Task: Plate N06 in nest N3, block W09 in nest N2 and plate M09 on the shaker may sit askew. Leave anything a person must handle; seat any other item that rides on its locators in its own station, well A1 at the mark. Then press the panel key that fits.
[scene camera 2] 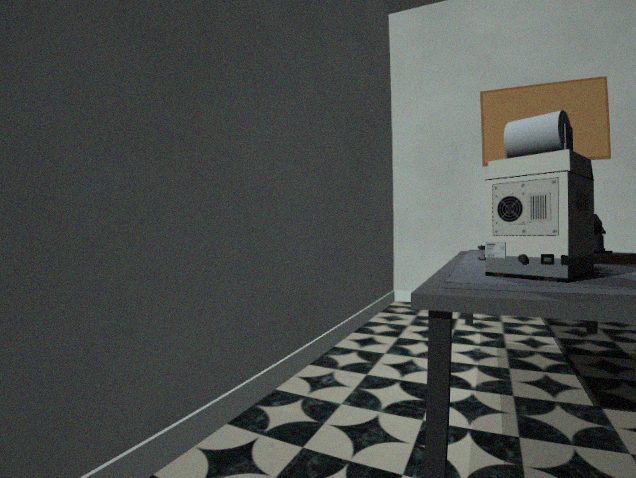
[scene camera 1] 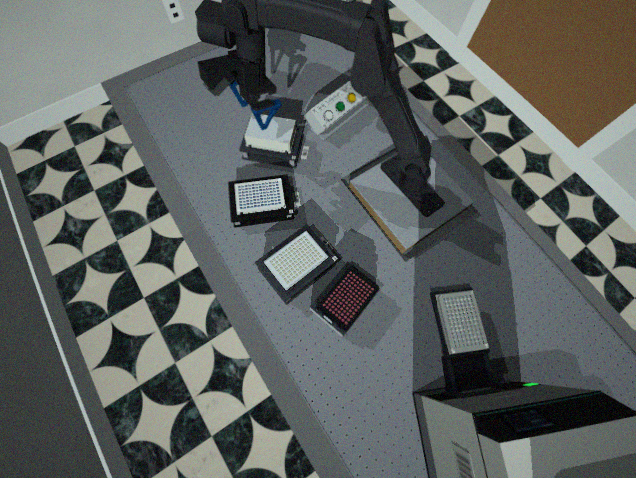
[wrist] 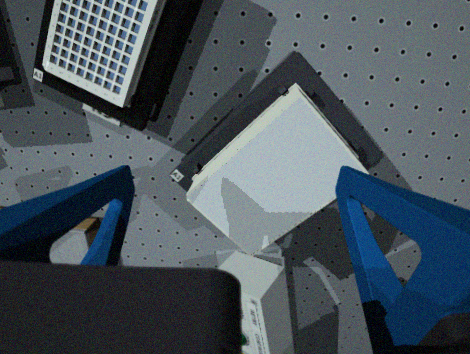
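My gripper (scene camera 1: 253, 116) (wrist: 235, 177) is open and empty, its blue fingers spread above the block. White block W09 (scene camera 1: 272, 134) (wrist: 280, 155) sits in dark nest N2 (scene camera 1: 267, 156) (wrist: 325, 87), roughly in line with it; I cannot tell small tilts. Its A1 tag is at the nest's left corner in the wrist view. White gridded plate N06 (scene camera 1: 259, 195) (wrist: 100, 45) lies in black nest N3 (scene camera 1: 262, 219) (wrist: 150, 85). M09's label is unreadable; I cannot tell which other plate it is. The key panel (scene camera 1: 336, 120) (wrist: 257, 272) shows white, green and yellow keys in scene camera 1.
A white-welled plate (scene camera 1: 295, 259) in a dark nest and a red-welled plate (scene camera 1: 349, 295) stand in the middle. A pale plate (scene camera 1: 461, 321) lies on a black support before the large instrument (scene camera 1: 449, 416) (scene camera 2: 527, 210). The arm's square base board (scene camera 1: 377, 218) has a wooden edge.
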